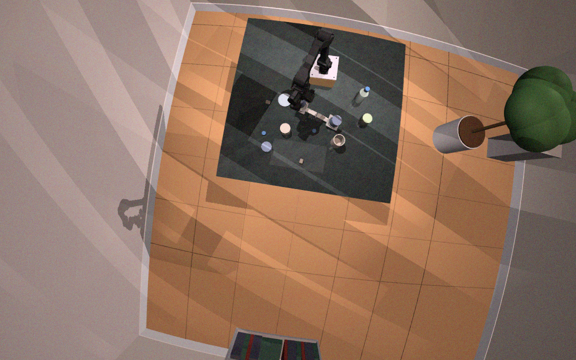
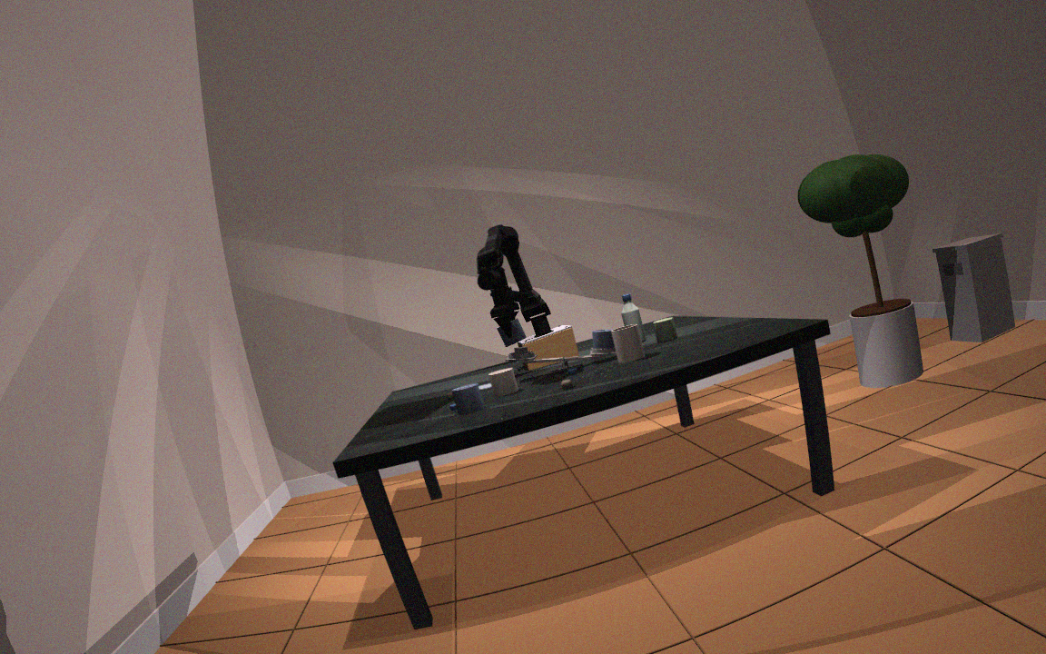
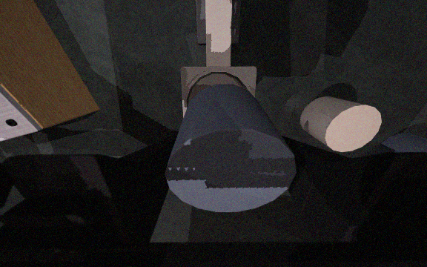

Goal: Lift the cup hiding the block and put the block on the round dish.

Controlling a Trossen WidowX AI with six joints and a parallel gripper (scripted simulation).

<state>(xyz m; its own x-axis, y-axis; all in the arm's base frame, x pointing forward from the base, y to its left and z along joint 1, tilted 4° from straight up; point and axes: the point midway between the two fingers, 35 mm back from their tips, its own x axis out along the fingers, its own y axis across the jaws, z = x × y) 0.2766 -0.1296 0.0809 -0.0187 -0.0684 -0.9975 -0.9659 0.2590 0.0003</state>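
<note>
Right now my gripper tip is 10 mm to the right of the grey block and 60 mm above it. From my gripper tip the other things lie so: round grey dish 60 mm behind, 110 mm to the right, 140 mm below; cream cup 190 mm ahead, 70 mm to the right, 110 mm below; balance beam 30 mm ahead, 130 mm to the left, 100 mm below.
</note>
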